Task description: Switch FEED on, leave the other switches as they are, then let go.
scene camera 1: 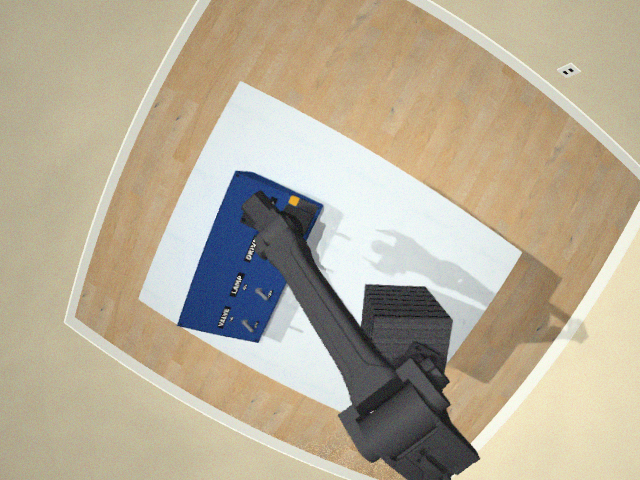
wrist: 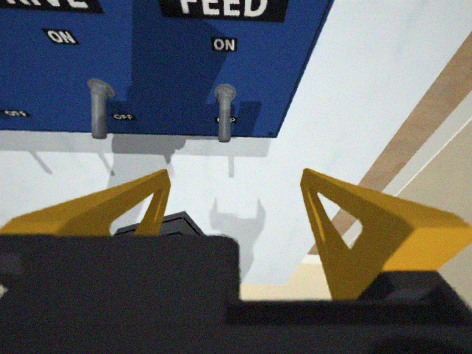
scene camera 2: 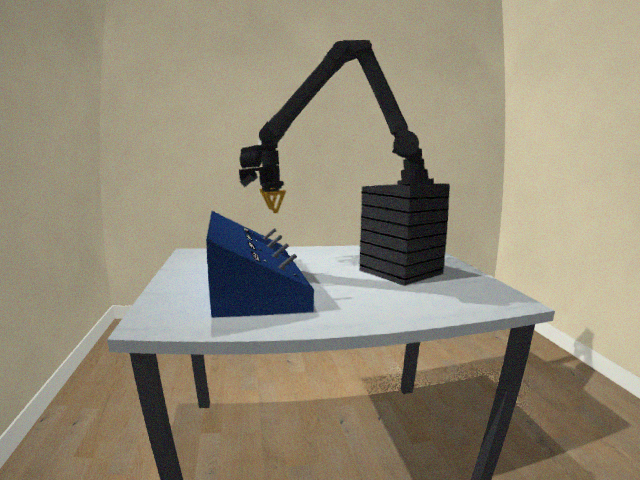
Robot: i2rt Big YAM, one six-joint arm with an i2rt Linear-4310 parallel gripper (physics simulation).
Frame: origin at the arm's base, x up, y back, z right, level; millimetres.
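Seen in the pictures: gripper, fingertip midpoint: (wrist: pixel 235 176) (scene camera 2: pixel 273 211); arm's base, link origin: (scene camera 2: pixel 415 184).
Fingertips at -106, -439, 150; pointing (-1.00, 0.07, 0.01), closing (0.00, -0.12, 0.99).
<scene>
Offsets run from my fingertips to a thing's top centre, as dx, dy, dz. Level surfaces: height alone.
The blue sloped switch panel (scene camera 1: pixel 211 268) (scene camera 2: pixel 248 289) (wrist: pixel 30 65) stands on the table. In the wrist view the FEED lever {-57, -10, -11} (wrist: pixel 224 122) leans down over its lower label, toward OFF and away from ON. The DRIVE lever {-57, -1, -131} (wrist: pixel 99 120) leans the same way. In scene camera 1 the LAMP lever {-57, +9, -250} (scene camera 1: pixel 262 293) and VALVE lever {-57, +18, -370} (scene camera 1: pixel 248 326) also lean toward the panel's low edge; the arm hides the FEED lever there. My gripper (scene camera 2: pixel 276 209) (wrist: pixel 235 176) is open and empty, above the panel's FEED end. Its fingertips stand apart, to either side of the FEED lever's line in the wrist view, not touching it.
The dark ribbed pedestal (scene camera 1: pixel 408 330) (scene camera 2: pixel 403 232) carries the arm and stands on the white table {dx -188} (scene camera 1: pixel 248 118) (scene camera 2: pixel 361 320) to the right of the panel. The DRIVE lever is the neighbour of FEED. The panel's outer edge lies just beyond the FEED lever.
</scene>
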